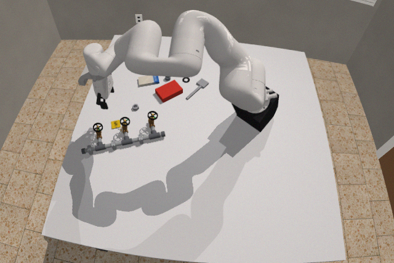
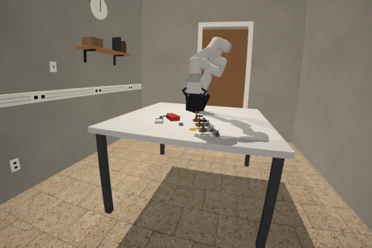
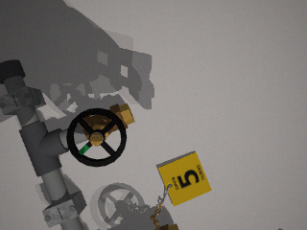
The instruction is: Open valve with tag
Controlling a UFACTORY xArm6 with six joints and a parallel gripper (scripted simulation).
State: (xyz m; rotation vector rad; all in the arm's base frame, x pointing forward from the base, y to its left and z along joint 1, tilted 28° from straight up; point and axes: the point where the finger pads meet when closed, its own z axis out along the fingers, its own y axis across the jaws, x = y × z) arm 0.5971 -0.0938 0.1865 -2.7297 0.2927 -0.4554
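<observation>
My hand is 200 mm above the yellow tag and 10 mm to the right of it. Also, from my hand: red box (260 mm behind, 190 mm to the right, 180 mm below); grey nut (190 mm below, 100 mm to the right, 90 mm behind); blue block (280 mm to the right, 190 mm below, 150 mm behind).
</observation>
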